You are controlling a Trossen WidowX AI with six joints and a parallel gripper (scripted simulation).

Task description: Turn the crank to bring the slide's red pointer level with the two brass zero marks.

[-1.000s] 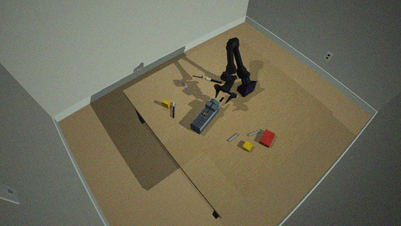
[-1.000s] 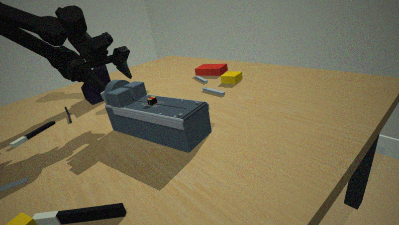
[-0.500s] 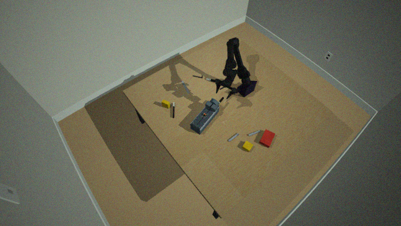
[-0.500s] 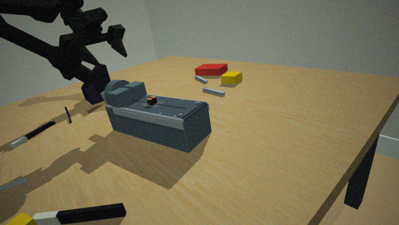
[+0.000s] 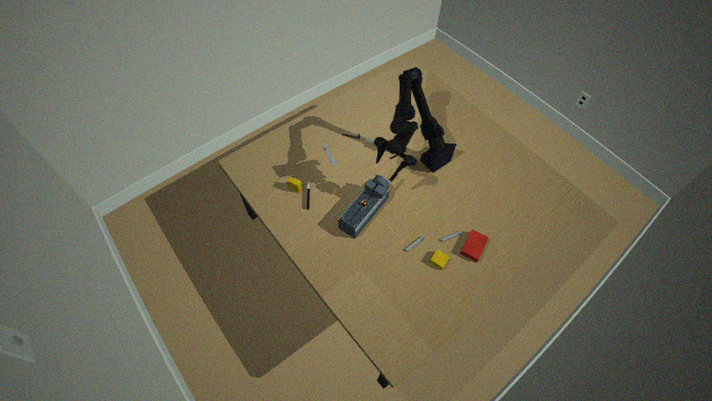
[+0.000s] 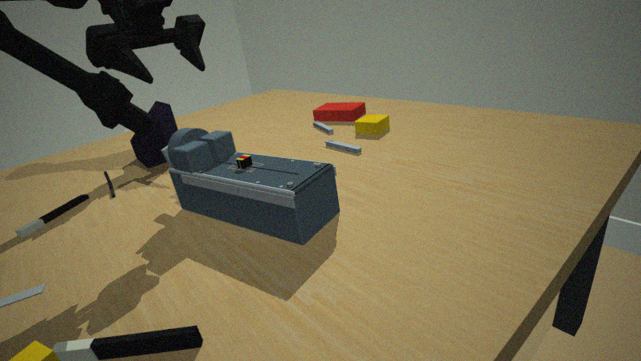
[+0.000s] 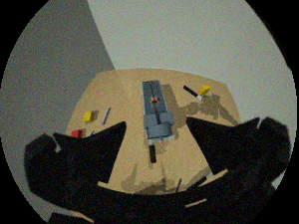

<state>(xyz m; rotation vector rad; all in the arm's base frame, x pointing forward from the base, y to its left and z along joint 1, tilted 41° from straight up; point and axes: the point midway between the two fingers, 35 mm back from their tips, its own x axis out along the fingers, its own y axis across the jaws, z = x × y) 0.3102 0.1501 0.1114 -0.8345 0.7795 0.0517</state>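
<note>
Now: the dark crank handle 110 mm below my gripper tip, 60 mm behind it and 10 mm to the right of it. Also, from my gripper tip: red pointer (130 mm below, 120 mm ahead, 30 mm to the left); then red block (420 mm to the left, 200 mm behind, 190 mm below); then grey bar (340 mm to the right, 210 mm below, 90 mm ahead).
</note>
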